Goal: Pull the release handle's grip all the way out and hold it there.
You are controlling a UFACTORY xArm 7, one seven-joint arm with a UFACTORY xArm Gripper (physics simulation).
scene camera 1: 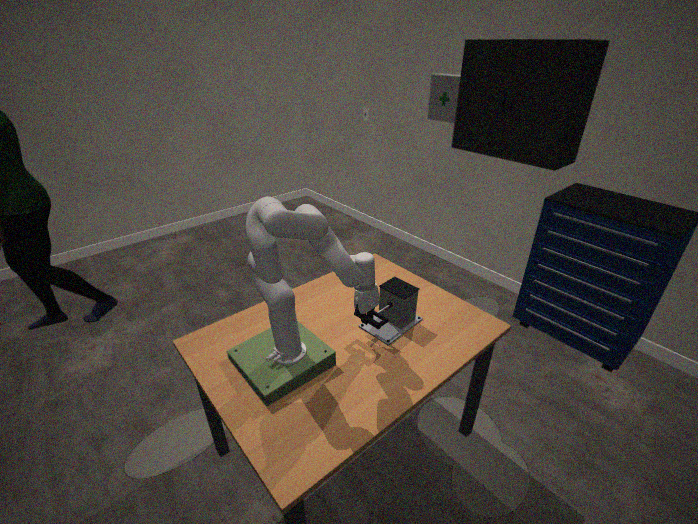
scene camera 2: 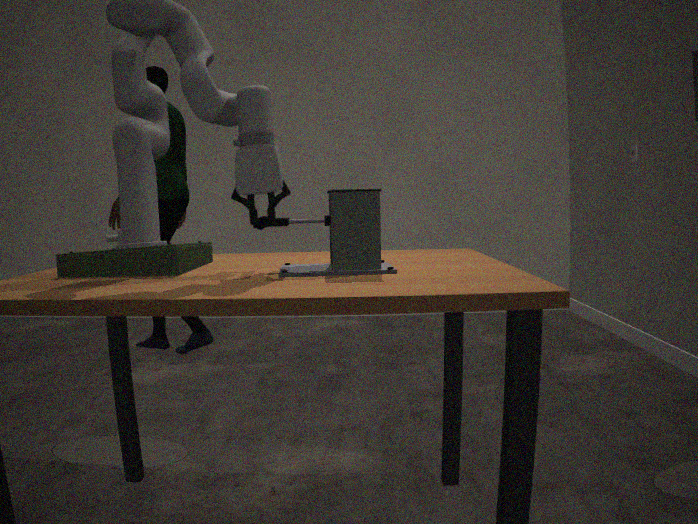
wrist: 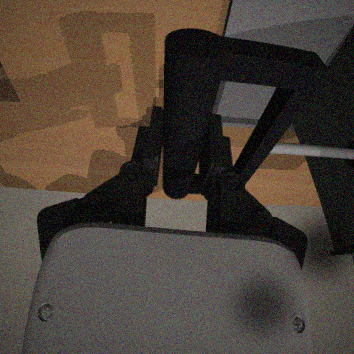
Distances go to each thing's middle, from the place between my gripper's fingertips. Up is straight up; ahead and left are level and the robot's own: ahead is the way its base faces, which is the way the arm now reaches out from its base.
The base plate (scene camera 2: 321, 269) lies 150 mm ahead of my hand, 10 mm to the right of it and 90 mm below it.
